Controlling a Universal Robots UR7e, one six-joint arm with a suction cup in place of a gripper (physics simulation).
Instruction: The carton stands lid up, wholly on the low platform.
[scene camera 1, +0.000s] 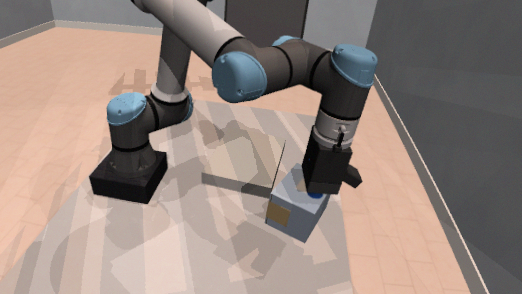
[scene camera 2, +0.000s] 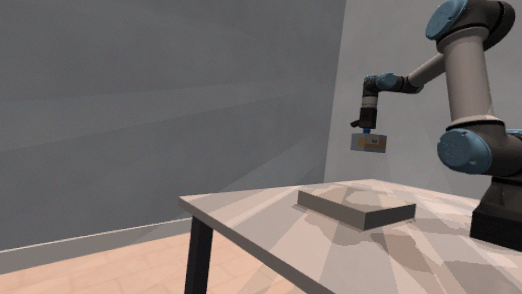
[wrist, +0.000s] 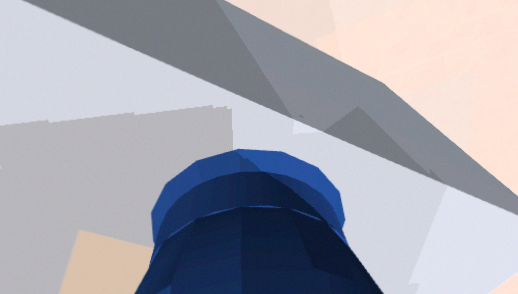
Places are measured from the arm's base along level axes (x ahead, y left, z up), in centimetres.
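Pixels of known places: end effector, tool point: (scene camera 1: 313, 197) (wrist: 246, 189); arm's base, origin of the base link: (scene camera 1: 133, 163) (scene camera 2: 518, 215).
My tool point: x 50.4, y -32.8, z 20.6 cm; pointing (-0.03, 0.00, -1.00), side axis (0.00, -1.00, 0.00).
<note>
For each thing: its top centre in the pictures, then the offset to it from my tool point. Level surfaces: height alone.
- pale blue-grey carton, middle of its top: (scene camera 1: 304, 185) (scene camera 2: 369, 134) dy +1.9, dx -1.9, dz +1.5 cm
- low platform, middle of its top: (scene camera 1: 247, 153) (scene camera 2: 356, 196) dy +47.0, dx -12.7, dz -23.2 cm
- table, its level: dz -28.0 cm
The pale blue-grey carton (scene camera 1: 290, 220) (scene camera 2: 357, 142) (wrist: 390, 175) hangs in the air, about level, from my suction cup. An orange-tan patch shows on its side in both scene views. My suction gripper (scene camera 1: 315, 195) (scene camera 2: 367, 131) (wrist: 247, 185) points down and its blue cup sits on the carton's upper face. It is shut on the carton. The low platform (scene camera 1: 237, 185) (scene camera 2: 330, 208) lies flat on the table, with a gap of air between it and the carton in the scene camera 2 view. The carton's underside is hidden.
The table (scene camera 1: 165, 250) (scene camera 2: 260, 245) carries the platform and the arm's black base (scene camera 1: 127, 182) (scene camera 2: 492, 225). In the scene camera 1 view the arm's links reach over the far part of the table. A dark panel (scene camera 1: 265, 17) stands behind. Grey walls stand around the room.
</note>
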